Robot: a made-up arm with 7 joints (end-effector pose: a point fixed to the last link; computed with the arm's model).
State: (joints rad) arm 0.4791 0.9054 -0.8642 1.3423 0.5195 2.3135 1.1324
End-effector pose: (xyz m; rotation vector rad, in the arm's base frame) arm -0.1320 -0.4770 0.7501 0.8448 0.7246 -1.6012
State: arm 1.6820 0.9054 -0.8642 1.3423 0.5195 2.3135 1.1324
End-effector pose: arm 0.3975 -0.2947 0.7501 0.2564 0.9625 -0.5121
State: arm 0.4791 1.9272 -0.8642 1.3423 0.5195 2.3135 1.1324
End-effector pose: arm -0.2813 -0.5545 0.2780 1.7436 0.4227 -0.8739
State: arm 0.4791 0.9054 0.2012 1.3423 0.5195 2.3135 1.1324
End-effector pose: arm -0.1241 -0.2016 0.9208 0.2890 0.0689 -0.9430
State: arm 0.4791 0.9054 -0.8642 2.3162 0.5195 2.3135 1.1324
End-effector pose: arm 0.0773 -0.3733 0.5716 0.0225 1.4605 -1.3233
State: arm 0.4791 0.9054 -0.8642 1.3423 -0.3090 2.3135 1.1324
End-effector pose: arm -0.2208 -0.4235 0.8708 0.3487 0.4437 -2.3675
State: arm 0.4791 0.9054 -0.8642 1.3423 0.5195 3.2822 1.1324
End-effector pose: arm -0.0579 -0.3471 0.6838 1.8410 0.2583 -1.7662
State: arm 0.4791 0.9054 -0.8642 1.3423 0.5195 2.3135 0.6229
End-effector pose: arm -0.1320 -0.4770 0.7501 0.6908 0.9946 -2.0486
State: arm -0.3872 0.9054 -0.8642 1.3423 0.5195 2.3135 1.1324
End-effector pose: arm -0.4489 -0.2083 0.7501 1.2544 0.3550 -2.3525
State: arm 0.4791 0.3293 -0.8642 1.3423 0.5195 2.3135 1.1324
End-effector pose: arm 0.1029 -0.3549 0.8714 0.2386 0.8373 -1.8858
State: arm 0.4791 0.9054 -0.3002 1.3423 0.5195 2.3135 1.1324
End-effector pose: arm -0.0963 -0.3477 0.8664 0.5475 0.3670 -1.2643
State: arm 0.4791 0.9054 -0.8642 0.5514 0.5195 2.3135 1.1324
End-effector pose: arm -0.3709 -0.4382 0.7457 1.4301 -0.0022 -1.6188
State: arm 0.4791 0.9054 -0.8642 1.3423 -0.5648 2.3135 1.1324
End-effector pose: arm -0.2283 -0.3893 0.9071 0.1583 0.3287 -2.5765
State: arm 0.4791 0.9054 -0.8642 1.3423 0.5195 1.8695 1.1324
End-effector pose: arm -0.1168 -0.5346 0.7994 0.3965 0.8710 -1.4444
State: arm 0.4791 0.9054 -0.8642 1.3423 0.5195 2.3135 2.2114
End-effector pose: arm -0.1320 -0.4770 0.7501 0.9877 0.1690 -0.6254
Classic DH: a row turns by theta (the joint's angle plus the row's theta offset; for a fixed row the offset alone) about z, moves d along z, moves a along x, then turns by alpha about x. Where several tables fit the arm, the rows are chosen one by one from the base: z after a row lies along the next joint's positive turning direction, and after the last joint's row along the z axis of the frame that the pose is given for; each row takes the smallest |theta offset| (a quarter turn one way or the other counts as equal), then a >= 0, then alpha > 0; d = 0 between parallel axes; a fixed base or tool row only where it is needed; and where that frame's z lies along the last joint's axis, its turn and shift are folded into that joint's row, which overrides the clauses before.
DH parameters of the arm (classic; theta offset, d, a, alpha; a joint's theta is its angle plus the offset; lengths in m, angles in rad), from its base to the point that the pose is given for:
joint 1: 0 0.364 0 1.5708
joint 2: 0 0.058 0 -1.5708
joint 3: 0 0.351 0.019 -1.5708
joint 4: 0 0.064 -0.028 1.5708
joint 5: 0 0.402 0 1.5708
joint 6: 1.5708 0.135 0.174 1.5708
joint 7: 0 0.024 0 0

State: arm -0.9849 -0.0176 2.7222 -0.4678 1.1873 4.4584 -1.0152
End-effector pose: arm -0.2046 -0.0611 1.0865 -1.0111 2.6102 0.4618
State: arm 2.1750 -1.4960 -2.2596 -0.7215 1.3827 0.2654 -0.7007
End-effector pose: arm -0.6152 0.6229 0.2333 -0.7214 2.4548 0.7875
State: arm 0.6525 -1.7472 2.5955 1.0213 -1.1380 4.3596 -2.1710
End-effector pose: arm 0.3701 0.5144 0.3997 1.7229 -1.4501 0.9012
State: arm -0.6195 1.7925 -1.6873 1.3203 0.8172 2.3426 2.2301
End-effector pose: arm -0.5264 -0.0443 0.1034 2.0305 -1.4181 -0.7341
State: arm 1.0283 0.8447 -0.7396 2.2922 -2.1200 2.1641 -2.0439
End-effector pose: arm 0.1228 0.0808 0.7879 -1.1459 1.1490 0.4752
